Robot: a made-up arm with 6 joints.
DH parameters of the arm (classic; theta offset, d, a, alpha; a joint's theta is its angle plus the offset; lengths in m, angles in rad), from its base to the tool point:
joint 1: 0 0.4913 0.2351 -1.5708
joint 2: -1.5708 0 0.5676 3.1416
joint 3: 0 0 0.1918 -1.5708
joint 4: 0 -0.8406 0 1.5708
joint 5: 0 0 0 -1.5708
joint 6: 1.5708 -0.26 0 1.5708
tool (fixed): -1.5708 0 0 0
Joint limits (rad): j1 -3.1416..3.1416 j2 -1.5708..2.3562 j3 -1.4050..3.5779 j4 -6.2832..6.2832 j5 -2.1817..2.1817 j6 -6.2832..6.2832
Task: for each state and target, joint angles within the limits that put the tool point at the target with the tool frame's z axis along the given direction. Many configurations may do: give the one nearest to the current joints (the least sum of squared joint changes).
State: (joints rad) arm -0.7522 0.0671 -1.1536 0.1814 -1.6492 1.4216
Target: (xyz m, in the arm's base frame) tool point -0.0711 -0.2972 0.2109 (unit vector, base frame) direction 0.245 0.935 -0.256
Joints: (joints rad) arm -1.1662 0.4985 -1.4050 0.7799 -1.6442 1.0558
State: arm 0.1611 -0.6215 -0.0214 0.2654 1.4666 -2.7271
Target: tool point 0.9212 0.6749 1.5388 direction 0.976 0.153 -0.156
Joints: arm 0.5721 0.0083 0.0657 0.2836 1.2355 -2.8099
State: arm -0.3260 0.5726 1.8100 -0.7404 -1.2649 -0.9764
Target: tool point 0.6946 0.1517 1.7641 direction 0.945 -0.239 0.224
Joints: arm -0.1387 0.5383 1.7716 -1.3144 -1.7753 -0.9962
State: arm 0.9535 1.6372 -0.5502 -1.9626 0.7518 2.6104
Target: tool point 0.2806 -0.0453 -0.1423 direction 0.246 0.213 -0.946
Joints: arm 0.5975 1.2278 -1.0540 -1.9613 0.9482 2.2426
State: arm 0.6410 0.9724 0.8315 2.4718 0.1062 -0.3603
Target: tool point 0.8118 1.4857 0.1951 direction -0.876 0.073 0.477
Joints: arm 0.9727 1.2511 0.6674 2.0489 0.8002 -0.5162
